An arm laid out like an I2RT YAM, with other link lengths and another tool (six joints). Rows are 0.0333 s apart.
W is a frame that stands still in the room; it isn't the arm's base.
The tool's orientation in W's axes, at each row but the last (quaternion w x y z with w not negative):
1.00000, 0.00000, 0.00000, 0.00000
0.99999, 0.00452, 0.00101, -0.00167
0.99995, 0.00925, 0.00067, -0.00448
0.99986, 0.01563, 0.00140, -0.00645
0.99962, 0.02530, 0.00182, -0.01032
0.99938, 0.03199, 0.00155, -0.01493
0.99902, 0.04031, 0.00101, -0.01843
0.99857, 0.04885, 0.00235, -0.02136
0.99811, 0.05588, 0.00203, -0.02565
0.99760, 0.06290, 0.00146, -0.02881
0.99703, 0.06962, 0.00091, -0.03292
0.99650, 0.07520, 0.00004, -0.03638
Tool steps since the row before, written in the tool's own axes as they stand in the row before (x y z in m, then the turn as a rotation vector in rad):
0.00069, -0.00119, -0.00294, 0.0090, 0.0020, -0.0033
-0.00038, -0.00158, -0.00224, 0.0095, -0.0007, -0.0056
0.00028, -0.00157, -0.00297, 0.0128, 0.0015, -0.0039
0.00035, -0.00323, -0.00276, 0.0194, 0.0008, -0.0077
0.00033, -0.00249, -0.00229, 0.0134, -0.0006, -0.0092
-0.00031, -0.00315, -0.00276, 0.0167, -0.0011, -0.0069
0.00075, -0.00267, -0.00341, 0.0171, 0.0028, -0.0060
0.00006, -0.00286, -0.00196, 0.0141, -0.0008, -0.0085
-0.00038, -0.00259, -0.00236, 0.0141, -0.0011, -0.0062
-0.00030, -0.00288, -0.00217, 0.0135, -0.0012, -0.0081
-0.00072, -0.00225, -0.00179, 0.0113, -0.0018, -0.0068
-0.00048, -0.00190, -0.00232, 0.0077, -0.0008, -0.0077
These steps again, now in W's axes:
0.00069, -0.00119, -0.00294, 0.0090, 0.0020, -0.0033
-0.00039, -0.00156, -0.00225, 0.0095, -0.0007, -0.0056
0.00026, -0.00152, -0.00300, 0.0128, 0.0015, -0.0039
0.00030, -0.00315, -0.00286, 0.0194, 0.0008, -0.0077
0.00027, -0.00238, -0.00241, 0.0134, -0.0004, -0.0093
-0.00041, -0.00296, -0.00295, 0.0166, -0.0012, -0.0070
0.00065, -0.00241, -0.00362, 0.0172, 0.0026, -0.0058
-0.00007, -0.00265, -0.00223, 0.0140, -0.0006, -0.0086
-0.00052, -0.00229, -0.00263, 0.0140, -0.0011, -0.0064
-0.00046, -0.00256, -0.00251, 0.0134, -0.0009, -0.0083
-0.00086, -0.00193, -0.00208, 0.0112, -0.0016, -0.0071
-0.00060, -0.00149, -0.00258, 0.0077, -0.0002, -0.0078

